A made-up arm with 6 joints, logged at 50 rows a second.
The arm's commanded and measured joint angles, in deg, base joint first. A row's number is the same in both.
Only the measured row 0 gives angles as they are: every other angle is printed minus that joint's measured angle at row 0.
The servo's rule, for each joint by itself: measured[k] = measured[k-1] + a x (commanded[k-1-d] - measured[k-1]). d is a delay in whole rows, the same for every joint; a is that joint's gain. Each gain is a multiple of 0.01, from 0.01 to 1. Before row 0 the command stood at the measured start. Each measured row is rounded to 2 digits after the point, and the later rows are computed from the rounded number. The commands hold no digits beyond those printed.
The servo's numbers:
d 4
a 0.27 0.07 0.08 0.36 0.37 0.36
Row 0, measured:
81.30, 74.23, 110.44, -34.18, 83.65, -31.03
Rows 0 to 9, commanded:
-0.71, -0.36, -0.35, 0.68, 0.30, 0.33
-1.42, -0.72, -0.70, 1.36, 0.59, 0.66
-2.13, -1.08, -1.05, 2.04, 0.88, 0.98
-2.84, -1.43, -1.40, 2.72, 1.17, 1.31
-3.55, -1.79, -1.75, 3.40, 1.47, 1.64
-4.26, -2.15, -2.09, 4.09, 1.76, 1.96
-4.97, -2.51, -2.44, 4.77, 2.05, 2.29
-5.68, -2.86, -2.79, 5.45, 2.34, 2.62
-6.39, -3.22, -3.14, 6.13, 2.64, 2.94
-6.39, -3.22, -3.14, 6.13, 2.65, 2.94
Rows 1 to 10, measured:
0.00, 0.00, 0.00, 0.00, 0.00, 0.00
0.00, 0.00, 0.00, 0.00, 0.00, 0.00
0.00, 0.00, 0.00, 0.00, 0.00, 0.00
0.00, 0.00, 0.00, 0.00, 0.00, 0.00
-0.19, -0.03, -0.03, 0.24, 0.11, 0.12
-0.52, -0.08, -0.08, 0.64, 0.29, 0.31
-0.95, -0.15, -0.16, 1.14, 0.51, 0.55
-1.46, -0.24, -0.26, 1.71, 0.75, 0.82
-2.02, -0.35, -0.38, 2.32, 1.02, 1.12
-2.62, -0.48, -0.52, 2.96, 1.29, 1.42

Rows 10 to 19, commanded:
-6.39, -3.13, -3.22, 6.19, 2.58, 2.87
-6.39, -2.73, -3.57, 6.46, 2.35, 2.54
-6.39, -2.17, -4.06, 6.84, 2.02, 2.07
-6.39, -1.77, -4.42, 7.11, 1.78, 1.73
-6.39, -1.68, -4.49, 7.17, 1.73, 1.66
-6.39, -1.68, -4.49, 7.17, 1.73, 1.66
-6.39, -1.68, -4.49, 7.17, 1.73, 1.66
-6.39, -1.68, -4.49, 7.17, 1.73, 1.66
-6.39, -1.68, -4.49, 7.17, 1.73, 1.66
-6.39, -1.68, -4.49, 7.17, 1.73, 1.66
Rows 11 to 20, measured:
-3.25, -0.62, -0.67, 3.61, 1.57, 1.73
-3.91, -0.78, -0.84, 4.27, 1.85, 2.05
-4.58, -0.95, -1.02, 4.94, 2.14, 2.37
-5.07, -1.11, -1.19, 5.37, 2.33, 2.58
-5.43, -1.25, -1.35, 5.67, 2.42, 2.68
-5.69, -1.35, -1.53, 5.95, 2.39, 2.63
-5.88, -1.41, -1.73, 6.27, 2.25, 2.43
-6.02, -1.44, -1.95, 6.57, 2.08, 2.18
-6.12, -1.46, -2.15, 6.79, 1.95, 1.99
-6.19, -1.48, -2.34, 6.93, 1.87, 1.87

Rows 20 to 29, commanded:
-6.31, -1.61, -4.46, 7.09, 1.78, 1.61
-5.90, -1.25, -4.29, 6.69, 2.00, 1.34
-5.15, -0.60, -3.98, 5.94, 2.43, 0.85
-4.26, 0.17, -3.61, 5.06, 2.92, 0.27
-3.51, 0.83, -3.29, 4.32, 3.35, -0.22
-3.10, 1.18, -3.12, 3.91, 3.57, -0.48
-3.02, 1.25, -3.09, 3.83, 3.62, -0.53
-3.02, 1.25, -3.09, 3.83, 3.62, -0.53
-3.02, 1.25, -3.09, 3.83, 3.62, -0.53
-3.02, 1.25, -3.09, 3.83, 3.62, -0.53
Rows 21 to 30, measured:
-6.24, -1.49, -2.51, 7.02, 1.82, 1.79
-6.28, -1.50, -2.67, 7.07, 1.79, 1.74
-6.31, -1.51, -2.82, 7.11, 1.77, 1.71
-6.33, -1.52, -2.95, 7.13, 1.76, 1.69
-6.32, -1.53, -3.07, 7.12, 1.77, 1.66
-6.21, -1.51, -3.17, 6.97, 1.86, 1.54
-5.92, -1.45, -3.23, 6.60, 2.07, 1.29
-5.47, -1.34, -3.26, 6.05, 2.38, 0.92
-4.94, -1.19, -3.26, 5.43, 2.74, 0.51
-4.44, -1.02, -3.25, 4.88, 3.05, 0.15

